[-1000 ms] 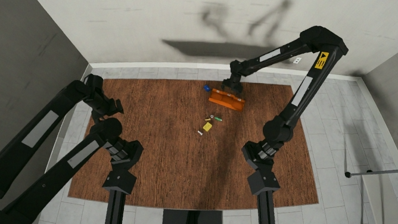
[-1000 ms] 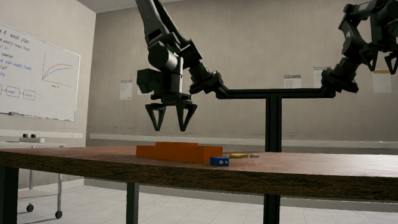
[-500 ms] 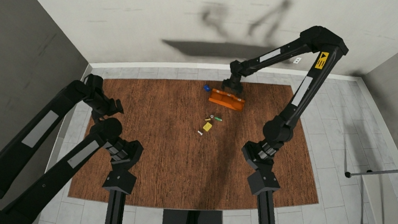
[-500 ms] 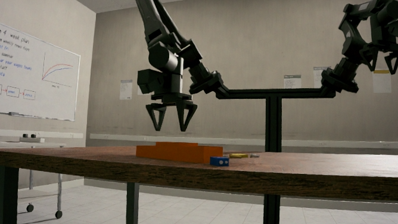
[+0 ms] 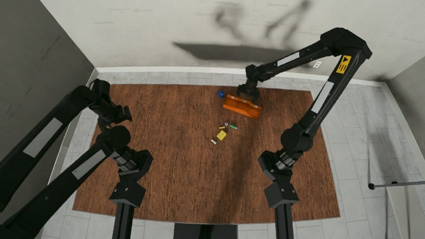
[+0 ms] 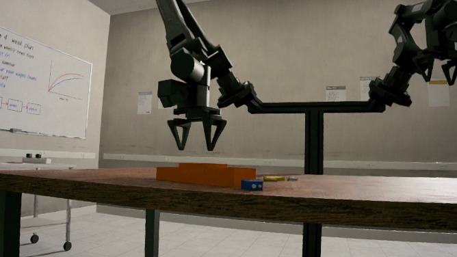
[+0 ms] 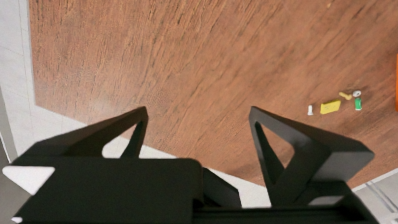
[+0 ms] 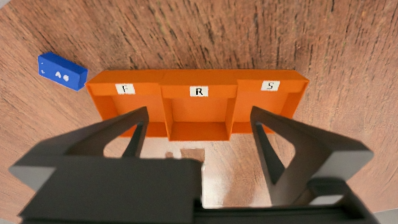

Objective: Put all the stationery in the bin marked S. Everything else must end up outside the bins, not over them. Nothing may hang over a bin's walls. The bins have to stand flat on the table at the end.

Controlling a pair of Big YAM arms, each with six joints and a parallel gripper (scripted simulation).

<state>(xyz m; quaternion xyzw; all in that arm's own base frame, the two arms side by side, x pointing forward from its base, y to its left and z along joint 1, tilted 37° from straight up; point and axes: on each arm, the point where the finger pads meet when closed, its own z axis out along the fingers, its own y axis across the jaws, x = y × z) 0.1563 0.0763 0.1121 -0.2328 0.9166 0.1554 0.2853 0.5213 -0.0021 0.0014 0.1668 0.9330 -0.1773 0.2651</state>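
My right gripper is now 23 cm past the yellow sticky-note pad, 16 cm to the right of it and 8 cm above it. The rest, counted from my right hand: blue block (16 cm to the left, 9 cm ahead, 8 cm below); green cylinder (17 cm behind, 8 cm to the left, 8 cm below); orange three-compartment bin (6 cm below, 3 cm behind, 1 cm to the left).
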